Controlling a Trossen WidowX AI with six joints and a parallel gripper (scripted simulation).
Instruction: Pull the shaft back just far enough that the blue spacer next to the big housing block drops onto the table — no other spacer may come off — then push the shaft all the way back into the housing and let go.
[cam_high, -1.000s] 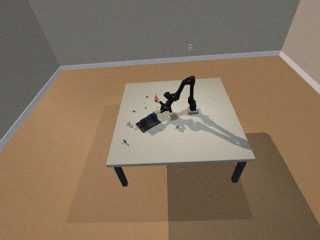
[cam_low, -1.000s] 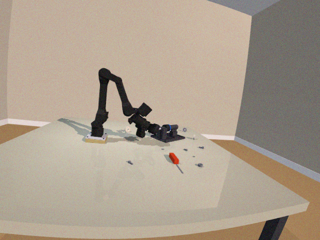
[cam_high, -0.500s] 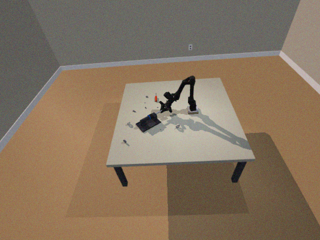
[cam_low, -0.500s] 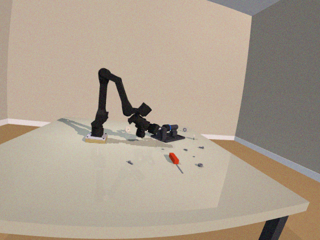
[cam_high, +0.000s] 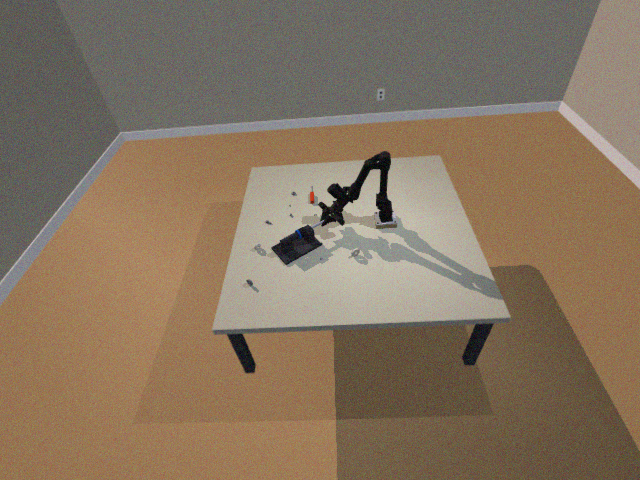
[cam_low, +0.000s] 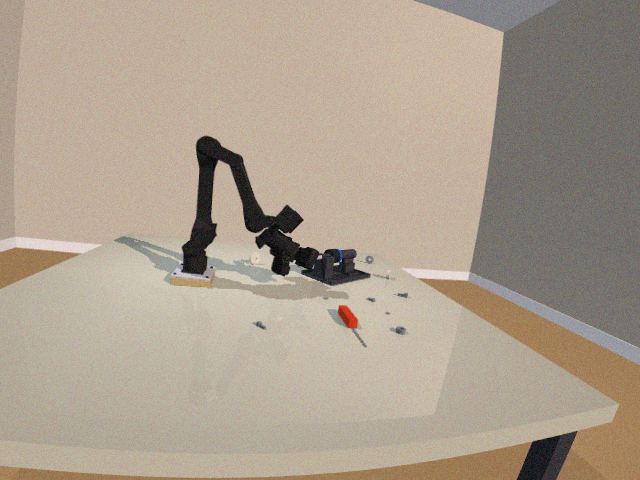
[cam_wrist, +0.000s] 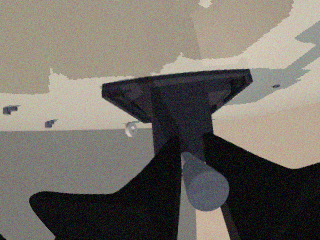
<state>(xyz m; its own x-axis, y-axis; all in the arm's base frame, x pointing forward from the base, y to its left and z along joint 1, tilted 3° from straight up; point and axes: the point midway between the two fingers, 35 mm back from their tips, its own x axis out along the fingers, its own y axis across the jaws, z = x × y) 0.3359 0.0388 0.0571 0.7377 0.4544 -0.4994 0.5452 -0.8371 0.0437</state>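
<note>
My gripper tip is 40 mm short of the grey shaft, 30 mm to the right of it and 20 mm below it. The rest, counted from my gripper tip: blue spacer (120 mm ahead, 80 mm to the left, 20 mm above); then pale ring (180 mm to the left, 170 mm behind, 40 mm below).
</note>
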